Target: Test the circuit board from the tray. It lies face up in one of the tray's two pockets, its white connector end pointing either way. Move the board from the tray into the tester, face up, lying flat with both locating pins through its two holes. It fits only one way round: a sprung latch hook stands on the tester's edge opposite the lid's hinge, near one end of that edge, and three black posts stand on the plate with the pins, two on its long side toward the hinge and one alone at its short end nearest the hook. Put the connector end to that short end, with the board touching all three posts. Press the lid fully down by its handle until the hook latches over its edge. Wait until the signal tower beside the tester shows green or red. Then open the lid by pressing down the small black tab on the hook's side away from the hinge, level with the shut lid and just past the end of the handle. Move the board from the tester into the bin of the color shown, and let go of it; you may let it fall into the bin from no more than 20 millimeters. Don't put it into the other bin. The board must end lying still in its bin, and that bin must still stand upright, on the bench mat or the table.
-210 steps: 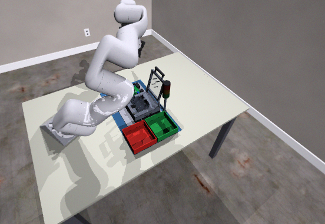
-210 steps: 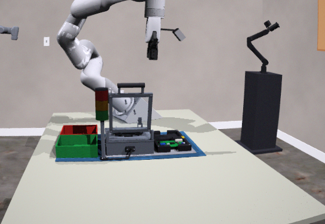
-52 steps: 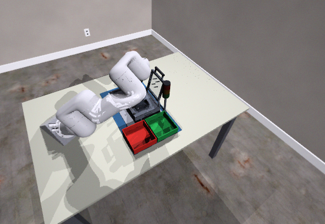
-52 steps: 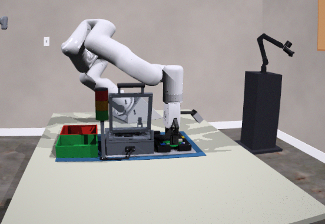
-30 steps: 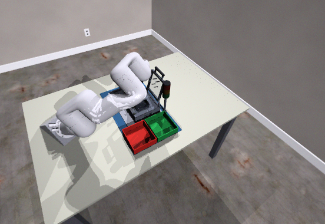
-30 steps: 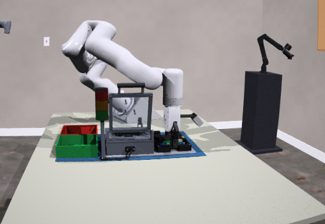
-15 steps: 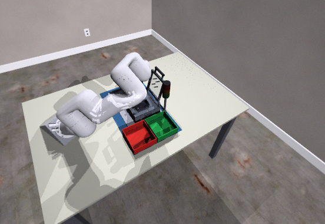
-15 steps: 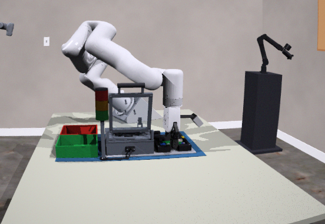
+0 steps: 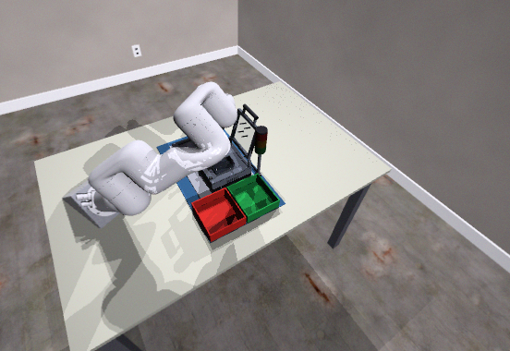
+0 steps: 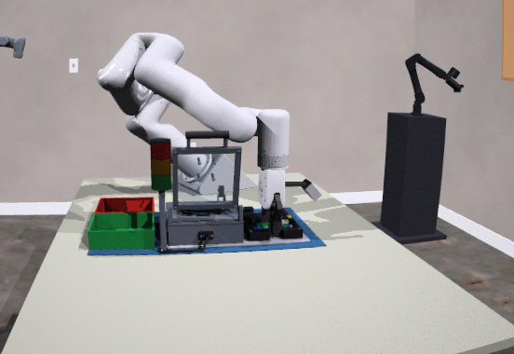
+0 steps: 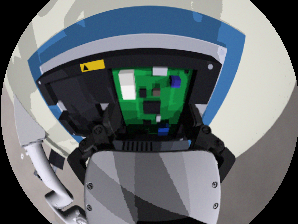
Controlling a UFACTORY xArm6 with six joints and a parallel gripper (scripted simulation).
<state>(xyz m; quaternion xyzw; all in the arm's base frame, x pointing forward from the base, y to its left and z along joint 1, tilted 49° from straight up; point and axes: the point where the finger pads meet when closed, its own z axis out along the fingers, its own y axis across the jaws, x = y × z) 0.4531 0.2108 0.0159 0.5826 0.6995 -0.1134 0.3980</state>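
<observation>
My gripper is now right at the green circuit board. Round my hand: tester plate (16 cm to the right, 5 cm above, 3 cm behind); then green bin (37 cm to the right, 1 cm below, 1 cm ahead); then clear lid (17 cm to the right, 16 cm above, 8 cm ahead).
</observation>
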